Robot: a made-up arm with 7 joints.
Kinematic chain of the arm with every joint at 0, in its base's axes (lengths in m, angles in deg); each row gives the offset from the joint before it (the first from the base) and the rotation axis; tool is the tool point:
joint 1: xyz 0 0 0 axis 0 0.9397 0.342
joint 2: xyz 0 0 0 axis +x
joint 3: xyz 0 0 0 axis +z
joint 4: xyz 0.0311 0 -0.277 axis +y
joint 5: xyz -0.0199 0 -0.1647 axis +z
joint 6: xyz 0 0 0 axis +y
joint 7: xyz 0 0 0 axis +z
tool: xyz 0 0 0
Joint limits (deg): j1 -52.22..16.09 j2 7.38..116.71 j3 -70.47..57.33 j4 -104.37..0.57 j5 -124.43..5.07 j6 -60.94..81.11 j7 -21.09..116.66
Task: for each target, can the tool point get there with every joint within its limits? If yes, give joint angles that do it. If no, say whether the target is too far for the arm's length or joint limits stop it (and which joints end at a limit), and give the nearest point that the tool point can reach.
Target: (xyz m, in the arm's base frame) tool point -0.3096 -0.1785 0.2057
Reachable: no: joint limits stop it (at a limit: joint 1, joint 2, joint 3, joint 4) | nearest point -0.0881 0.1512 0.2699 | short by 0.402 m
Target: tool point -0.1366 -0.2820 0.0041
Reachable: no: joint limits stop it (at a limit: joint 1, joint 2, joint 3, joint 4) | nearest point 0.0049 -0.1466 -0.2863 | short by 0.350 m
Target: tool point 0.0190 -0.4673 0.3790
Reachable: no: too far | nearest point 0.2648 -0.1641 -0.0802 | short by 0.603 m
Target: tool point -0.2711 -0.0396 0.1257
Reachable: no: joint limits stop it (at a limit: joint 1, joint 2, joint 3, joint 4) | nearest point -0.0881 0.1512 0.2699 | short by 0.301 m
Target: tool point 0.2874 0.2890 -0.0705
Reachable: yes | joints -32.58 53.20 16.77 -57.91 -62.71 27.84 10.12
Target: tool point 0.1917 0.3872 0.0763
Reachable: yes | joints -43.70 90.43 -20.23 -32.57 -42.26 13.80 13.99
